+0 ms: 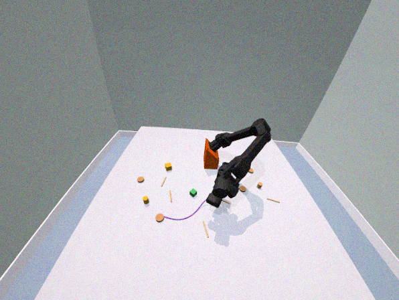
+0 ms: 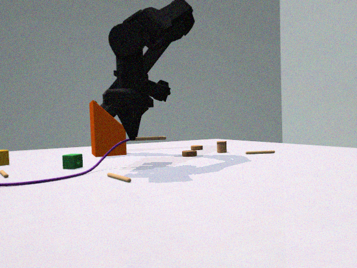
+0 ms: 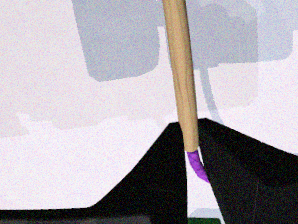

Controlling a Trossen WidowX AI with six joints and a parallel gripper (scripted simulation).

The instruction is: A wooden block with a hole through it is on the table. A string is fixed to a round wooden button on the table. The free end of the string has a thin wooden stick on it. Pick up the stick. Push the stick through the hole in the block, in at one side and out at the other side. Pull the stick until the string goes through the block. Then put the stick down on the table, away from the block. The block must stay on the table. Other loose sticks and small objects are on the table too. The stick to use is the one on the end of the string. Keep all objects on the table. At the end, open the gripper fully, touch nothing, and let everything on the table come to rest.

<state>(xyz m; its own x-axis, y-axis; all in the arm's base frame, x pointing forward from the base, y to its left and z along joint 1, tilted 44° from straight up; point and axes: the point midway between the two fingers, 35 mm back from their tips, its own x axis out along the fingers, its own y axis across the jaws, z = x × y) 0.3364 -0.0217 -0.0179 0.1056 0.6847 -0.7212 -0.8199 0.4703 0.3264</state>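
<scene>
Now: gripper tip 1 cm short of the thin wooden stick and 1 cm to the right of it. From my gripper tip the other things lie so: green block: 7 cm behind, 11 cm to the right, 4 cm below; loose stick: 15 cm ahead, 7 cm to the right, 5 cm below; round wooden button: 6 cm ahead, 29 cm to the right, 5 cm below.
</scene>
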